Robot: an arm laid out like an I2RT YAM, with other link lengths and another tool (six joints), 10 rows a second.
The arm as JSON. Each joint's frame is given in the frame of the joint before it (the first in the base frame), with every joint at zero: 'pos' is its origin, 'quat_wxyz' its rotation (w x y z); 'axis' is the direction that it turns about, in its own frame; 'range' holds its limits. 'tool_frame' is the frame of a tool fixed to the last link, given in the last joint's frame.
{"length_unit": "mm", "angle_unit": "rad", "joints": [
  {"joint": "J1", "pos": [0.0, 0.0, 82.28], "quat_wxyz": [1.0, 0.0, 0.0, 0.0], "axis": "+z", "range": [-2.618, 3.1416]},
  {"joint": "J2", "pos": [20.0, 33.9, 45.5], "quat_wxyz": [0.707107, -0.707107, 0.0, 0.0], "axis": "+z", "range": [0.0, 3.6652]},
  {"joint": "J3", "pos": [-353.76, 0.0, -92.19], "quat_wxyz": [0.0, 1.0, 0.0, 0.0], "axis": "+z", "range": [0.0, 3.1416]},
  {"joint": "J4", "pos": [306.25, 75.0, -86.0], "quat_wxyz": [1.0, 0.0, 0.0, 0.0], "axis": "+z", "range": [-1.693, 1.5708]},
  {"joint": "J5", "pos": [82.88, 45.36, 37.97], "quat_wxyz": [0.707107, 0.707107, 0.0, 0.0], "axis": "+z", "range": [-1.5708, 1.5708]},
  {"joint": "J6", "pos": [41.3, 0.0, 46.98], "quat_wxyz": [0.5, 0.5, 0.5, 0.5], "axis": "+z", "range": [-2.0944, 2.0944]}
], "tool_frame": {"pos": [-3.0, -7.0, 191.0], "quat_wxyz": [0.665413, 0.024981, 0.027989, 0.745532]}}
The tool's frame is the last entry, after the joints.
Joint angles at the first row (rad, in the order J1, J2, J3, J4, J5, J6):
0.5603, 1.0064, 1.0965, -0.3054, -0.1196, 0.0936
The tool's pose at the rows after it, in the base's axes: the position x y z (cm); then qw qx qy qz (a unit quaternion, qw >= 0):
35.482 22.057 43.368 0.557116 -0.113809 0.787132 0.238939
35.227 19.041 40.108 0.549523 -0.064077 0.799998 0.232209
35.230 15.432 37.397 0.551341 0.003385 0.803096 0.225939
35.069 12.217 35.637 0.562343 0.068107 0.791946 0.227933
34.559 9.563 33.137 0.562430 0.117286 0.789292 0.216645
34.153 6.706 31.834 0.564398 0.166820 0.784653 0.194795
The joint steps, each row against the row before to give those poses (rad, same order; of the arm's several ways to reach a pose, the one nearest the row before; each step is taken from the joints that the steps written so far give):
-0.0396, -0.0690, -0.1009, -0.0022, 0.0199, 0.0483
-0.0492, -0.0702, -0.1074, 0.0177, 0.0206, 0.0632
-0.0613, -0.0737, -0.1085, 0.0387, 0.0344, 0.0823
-0.0572, -0.0733, -0.1019, 0.0614, 0.0301, 0.0836
-0.0341, -0.0611, -0.0807, 0.0123, 0.0452, 0.0554
-0.0290, -0.0434, -0.0331, -0.0239, 0.0669, 0.0450

